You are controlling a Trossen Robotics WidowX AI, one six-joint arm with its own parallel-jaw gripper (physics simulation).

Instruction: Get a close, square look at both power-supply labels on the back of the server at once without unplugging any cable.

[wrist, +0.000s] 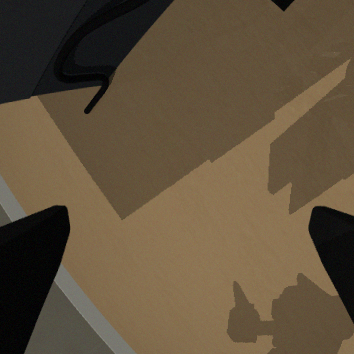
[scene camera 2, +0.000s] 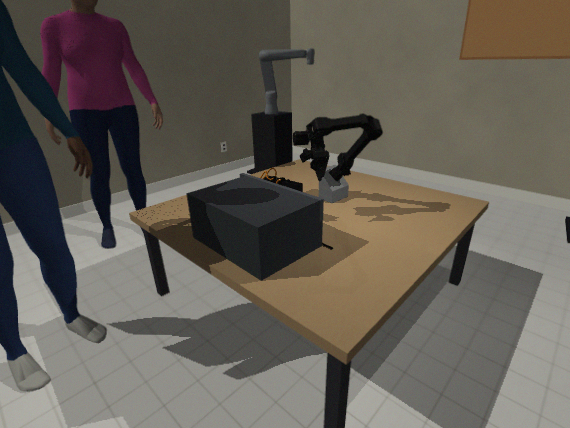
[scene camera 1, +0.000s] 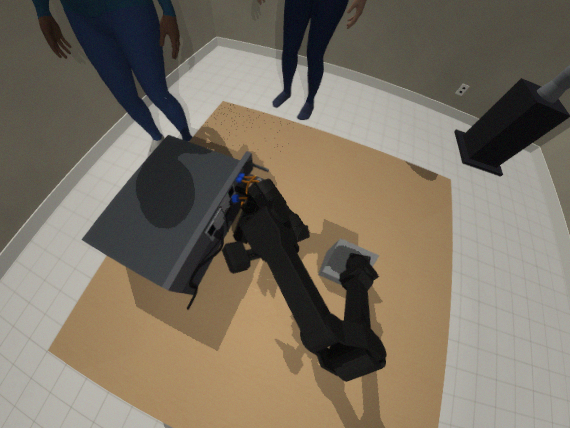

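Pixels of known places: gripper, between the fingertips: (wrist: 192, 219) (scene camera 2: 321, 179) (scene camera 1: 250, 264); arm's base, origin of its link: (scene camera 2: 335, 174) (scene camera 1: 358, 263).
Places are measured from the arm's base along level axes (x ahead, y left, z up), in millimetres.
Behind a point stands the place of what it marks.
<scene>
The dark server (scene camera 1: 125, 237) {x 681, y 125, z 78 mm} (scene camera 2: 295, 242) {x 648, y 197, z -44 mm} (wrist: 25, 45) {x 486, y 151, z 23 mm} lies on the table; its back faces the arm. A grey panel (scene camera 1: 218, 219) {x 451, y -11, z 48 mm} with a black socket shows on its back at a steep slant in scene camera 1. A black cable (scene camera 1: 202, 262) {x 470, y 116, z -13 mm} (wrist: 59, 65) {x 481, y 169, z -15 mm} hangs from the back, its end on the table. Blue plugs (scene camera 1: 235, 199) {x 435, y -105, z 16 mm} and orange cables (scene camera 1: 250, 185) {x 391, y -136, z 79 mm} are at the other end. No readable power-supply label shows. My gripper (scene camera 2: 320, 177) {x 312, y 98, z 81 mm} (wrist: 192, 219) {x 312, y 98, z 81 mm} is open and empty, pointing down above the table behind the server. The wrist view shows the server's back corner at upper left.
The arm's grey base (scene camera 1: 327, 270) {x 83, y 33, z -47 mm} (scene camera 2: 333, 192) {x 87, y 39, z -65 mm} stands on the wooden table (scene camera 1: 410, 220) {x -269, y -281, z -122 mm} (scene camera 2: 410, 240) {x 260, y 492, z -122 mm}. The forearm (scene camera 1: 295, 285) {x 211, y 151, z 325 mm} reaches towards the server's back. Two people stand by the table. A black pedestal (scene camera 1: 515, 125) (scene camera 2: 272, 140) with another arm stands beyond it.
</scene>
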